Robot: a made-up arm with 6 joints. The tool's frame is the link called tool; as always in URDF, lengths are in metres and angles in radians.
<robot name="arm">
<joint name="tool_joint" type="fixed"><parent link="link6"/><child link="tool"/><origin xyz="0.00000 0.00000 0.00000" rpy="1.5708 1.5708 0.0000"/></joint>
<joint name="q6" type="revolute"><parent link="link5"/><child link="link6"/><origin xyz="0.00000 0.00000 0.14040" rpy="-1.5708 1.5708 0.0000"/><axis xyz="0 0 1"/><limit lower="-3.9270" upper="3.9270"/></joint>
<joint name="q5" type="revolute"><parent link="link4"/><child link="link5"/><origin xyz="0.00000 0.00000 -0.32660" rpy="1.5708 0.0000 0.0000"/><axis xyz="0 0 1"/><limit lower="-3.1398" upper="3.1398"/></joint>
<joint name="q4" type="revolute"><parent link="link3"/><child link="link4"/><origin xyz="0.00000 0.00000 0.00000" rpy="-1.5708 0.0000 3.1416"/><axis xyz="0 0 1"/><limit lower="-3.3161" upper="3.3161"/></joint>
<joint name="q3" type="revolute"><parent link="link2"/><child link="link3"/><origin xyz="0.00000 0.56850 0.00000" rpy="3.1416 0.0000 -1.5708"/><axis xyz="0 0 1"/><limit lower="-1.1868" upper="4.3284"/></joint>
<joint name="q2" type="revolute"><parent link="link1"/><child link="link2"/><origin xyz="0.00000 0.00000 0.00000" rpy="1.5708 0.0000 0.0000"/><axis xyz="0 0 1"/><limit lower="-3.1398" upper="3.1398"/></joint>
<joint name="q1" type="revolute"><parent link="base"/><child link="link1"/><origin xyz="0.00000 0.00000 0.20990" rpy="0.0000 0.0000 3.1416"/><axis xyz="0 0 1"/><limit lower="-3.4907" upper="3.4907"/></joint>
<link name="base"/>
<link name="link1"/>
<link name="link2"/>
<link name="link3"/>
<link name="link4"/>
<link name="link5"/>
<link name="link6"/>
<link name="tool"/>
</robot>
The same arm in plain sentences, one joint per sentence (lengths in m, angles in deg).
The arm has six revolute joints in a row. What follows holds with every joint at zero, and every direction is one of the base frame's.
The first joint is mounted 0.2099 m along +z from the base frame's origin and rotates about +z, from -200.00 to 200.00 deg.
The second joint is mounted at the same point as the first joint and rotates about +y, from -179.90 to 179.90 deg.
The third joint is mounted 0.5685 m along +z from the second joint and rotates about -y, from -68.00 to 248.00 deg.
The fourth joint is mounted at the same point as the third joint and rotates about -x, from -190.00 to 190.00 deg.
The fifth joint is mounted 0.3266 m along +x from the fourth joint and rotates about -y, from -179.90 to 179.90 deg.
The sixth joint is mounted 0.1404 m along -y from the fifth joint and rotates about -x, from -225.00 to 225.00 deg.
The tool frame, which is the frame that the pose is given for, is mounted at the same point as the sixth joint; its axes are the base frame's turned by roll 0.00, pitch 0.00 and yaw 0.00 deg (as in URDF: about the fixed x, then y, then z).

